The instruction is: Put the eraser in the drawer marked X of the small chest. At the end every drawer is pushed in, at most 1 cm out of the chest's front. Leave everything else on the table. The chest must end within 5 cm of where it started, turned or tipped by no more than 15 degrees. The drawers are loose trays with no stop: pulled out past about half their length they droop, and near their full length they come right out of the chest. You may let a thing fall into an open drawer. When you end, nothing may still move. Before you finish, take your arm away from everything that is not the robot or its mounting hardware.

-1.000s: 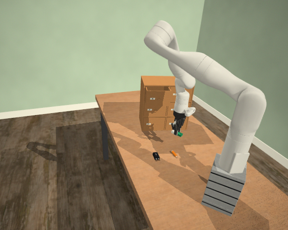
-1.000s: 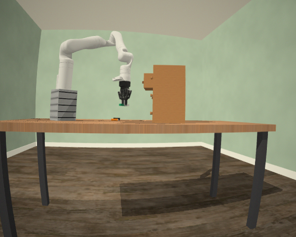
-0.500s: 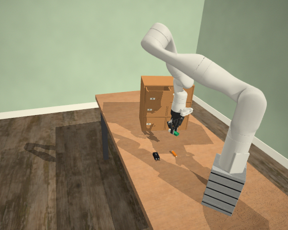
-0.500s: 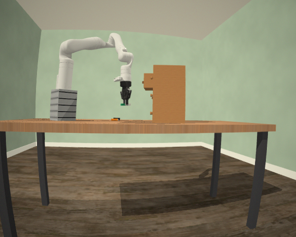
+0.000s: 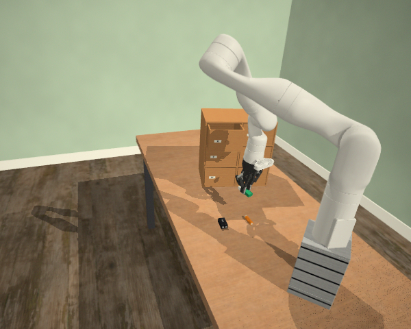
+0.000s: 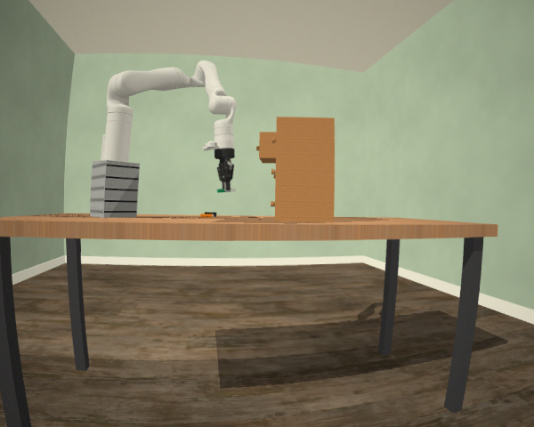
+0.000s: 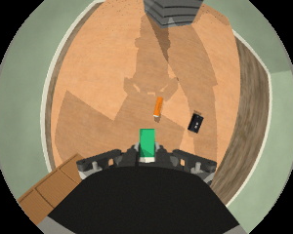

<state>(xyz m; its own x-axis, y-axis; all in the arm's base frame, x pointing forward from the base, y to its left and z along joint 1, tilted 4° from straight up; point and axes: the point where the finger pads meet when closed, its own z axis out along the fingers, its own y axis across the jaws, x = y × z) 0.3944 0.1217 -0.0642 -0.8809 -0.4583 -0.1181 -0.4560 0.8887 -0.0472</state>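
The orange pencil stub lies 70 mm behind my hand and 110 mm below it. The rest, counted from my hand: black block 90 mm behind, 110 mm to the left, 110 mm below; then white eraser 10 mm ahead, 10 mm below.
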